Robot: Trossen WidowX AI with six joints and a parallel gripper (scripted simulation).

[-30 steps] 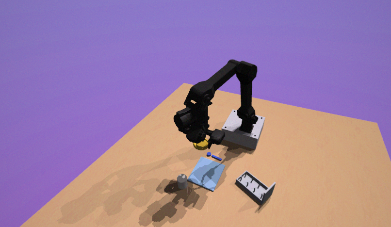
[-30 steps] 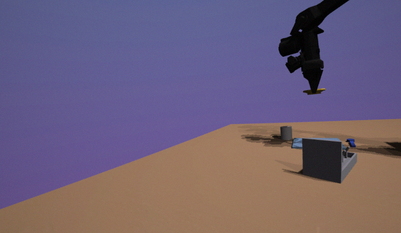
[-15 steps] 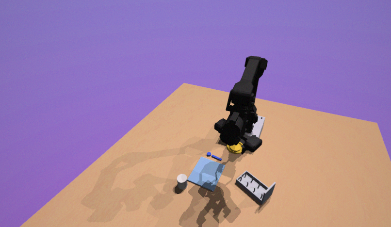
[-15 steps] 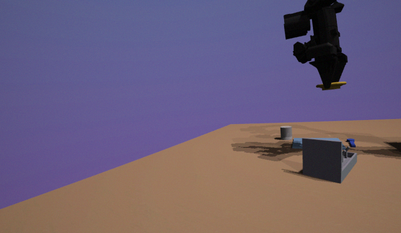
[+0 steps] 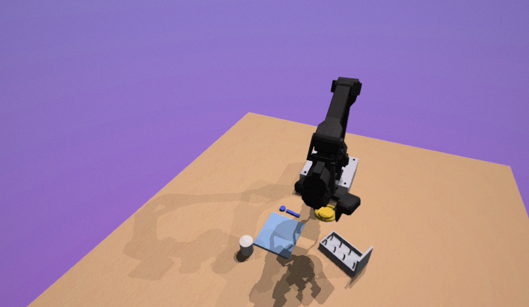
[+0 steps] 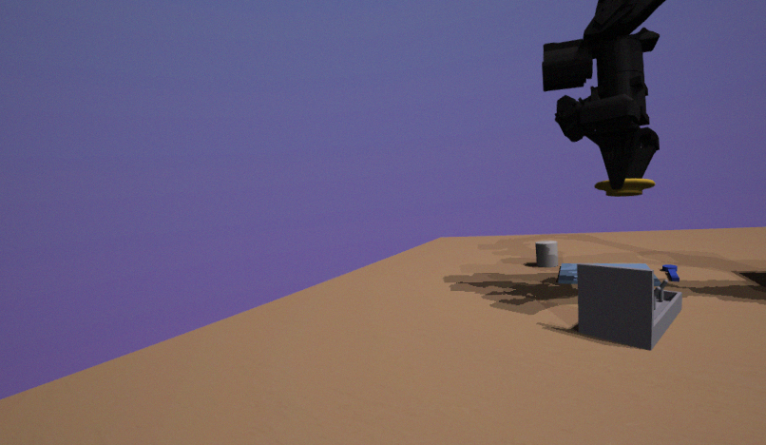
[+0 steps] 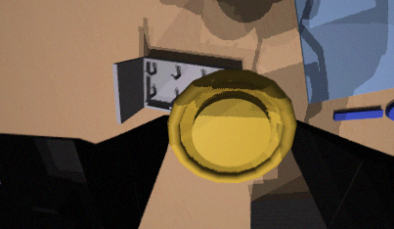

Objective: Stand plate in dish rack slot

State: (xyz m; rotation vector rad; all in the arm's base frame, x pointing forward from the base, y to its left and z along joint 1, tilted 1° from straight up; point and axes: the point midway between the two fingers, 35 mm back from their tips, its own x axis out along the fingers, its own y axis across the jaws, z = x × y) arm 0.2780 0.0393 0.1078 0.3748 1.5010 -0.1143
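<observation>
Right now my gripper tip is 13 cm above the grey dish rack and 7 cm to the right of it. Round my gripper tip: light blue mat (15 cm below, 14 cm to the right, 2 cm ahead); then blue utensil (16 cm to the right, 15 cm below, 9 cm behind); then yellow plate (1 cm above).
</observation>
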